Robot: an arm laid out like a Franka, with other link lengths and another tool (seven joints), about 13 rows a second.
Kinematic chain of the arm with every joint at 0, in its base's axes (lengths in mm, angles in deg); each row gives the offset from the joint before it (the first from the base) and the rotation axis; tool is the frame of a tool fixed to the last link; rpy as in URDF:
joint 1: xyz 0 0 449.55 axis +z
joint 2: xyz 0 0 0 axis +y
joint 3: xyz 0 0 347.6 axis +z
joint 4: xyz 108.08 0 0 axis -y
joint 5: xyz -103.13 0 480 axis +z
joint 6: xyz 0 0 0 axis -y
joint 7: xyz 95.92 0 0 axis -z
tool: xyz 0 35 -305.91 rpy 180 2.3 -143.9
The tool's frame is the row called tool.
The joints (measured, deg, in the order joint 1, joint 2, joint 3, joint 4, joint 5, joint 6, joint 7), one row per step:
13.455, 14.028, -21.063, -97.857, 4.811, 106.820, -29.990
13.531, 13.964, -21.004, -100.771, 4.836, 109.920, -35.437
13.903, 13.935, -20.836, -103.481, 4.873, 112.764, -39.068
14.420, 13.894, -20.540, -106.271, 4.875, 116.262, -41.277
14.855, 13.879, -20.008, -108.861, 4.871, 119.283, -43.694
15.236, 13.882, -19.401, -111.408, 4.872, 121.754, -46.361
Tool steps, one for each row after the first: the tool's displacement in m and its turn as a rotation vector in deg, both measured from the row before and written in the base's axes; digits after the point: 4 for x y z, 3 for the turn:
-0.0065, -0.0020, -0.0234, 0.308, -0.253, 5.333
-0.0062, 0.0037, -0.0221, 0.201, -0.155, 3.936
-0.0034, 0.0069, -0.0220, -0.003, -0.716, 2.806
-0.0056, 0.0090, -0.0208, 0.072, -0.397, 3.182
-0.0094, 0.0094, -0.0209, 0.154, 0.131, 3.452

